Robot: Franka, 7 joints.
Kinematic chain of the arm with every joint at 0, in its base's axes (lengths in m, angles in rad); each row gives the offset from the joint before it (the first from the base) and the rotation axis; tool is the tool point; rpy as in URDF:
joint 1: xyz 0 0 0.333 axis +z
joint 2: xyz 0 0 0 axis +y
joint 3: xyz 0 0 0.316 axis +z
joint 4: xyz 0.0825 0 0 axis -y
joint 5: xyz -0.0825 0 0.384 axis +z
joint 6: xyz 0 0 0 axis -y
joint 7: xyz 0.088 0 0 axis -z
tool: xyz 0 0 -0.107 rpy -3.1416 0 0
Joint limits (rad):
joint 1: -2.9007..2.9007
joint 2: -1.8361..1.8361
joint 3: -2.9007..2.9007
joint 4: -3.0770..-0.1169
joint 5: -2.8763..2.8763
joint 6: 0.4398..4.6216
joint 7: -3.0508..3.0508
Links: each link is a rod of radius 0.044 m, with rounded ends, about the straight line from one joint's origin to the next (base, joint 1, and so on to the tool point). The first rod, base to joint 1, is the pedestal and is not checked.
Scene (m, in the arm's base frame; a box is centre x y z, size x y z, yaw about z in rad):
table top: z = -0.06
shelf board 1: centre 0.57 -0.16 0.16 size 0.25 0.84 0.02 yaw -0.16
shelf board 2: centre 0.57 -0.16 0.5 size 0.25 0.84 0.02 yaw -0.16
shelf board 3: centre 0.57 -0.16 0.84 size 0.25 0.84 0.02 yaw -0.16
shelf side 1: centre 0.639 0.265 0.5 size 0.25 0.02 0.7 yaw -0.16
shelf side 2: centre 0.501 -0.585 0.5 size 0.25 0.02 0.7 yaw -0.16
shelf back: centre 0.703 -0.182 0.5 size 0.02 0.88 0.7 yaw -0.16
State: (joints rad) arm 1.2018 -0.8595 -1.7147 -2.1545 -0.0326 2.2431 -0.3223
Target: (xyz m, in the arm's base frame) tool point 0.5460 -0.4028 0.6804
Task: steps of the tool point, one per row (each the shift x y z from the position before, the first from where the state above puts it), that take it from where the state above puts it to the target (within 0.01 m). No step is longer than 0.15 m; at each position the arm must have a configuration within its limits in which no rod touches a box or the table.
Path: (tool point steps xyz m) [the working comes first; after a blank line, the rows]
Joints at the target: 1.4733 -0.7614 -1.5919 -1.4053 -0.0337 2.5118 -0.3223
Straight joint move there: touches shelf board 2.

1: -0.0392 -0.0137 0.0349
2: -0.0502 -0.0165 0.0505
3: -0.0644 -0.0136 0.0583
4: 0.0039 -0.0150 0.0716
5: -0.0029 -0.0071 0.0724
6: -0.0109 -0.0018 0.0711
7: 0.1022 -0.0378 -0.0258
8: 0.0837 -0.0132 -0.0066
9: 0.0594 0.0114 0.0324

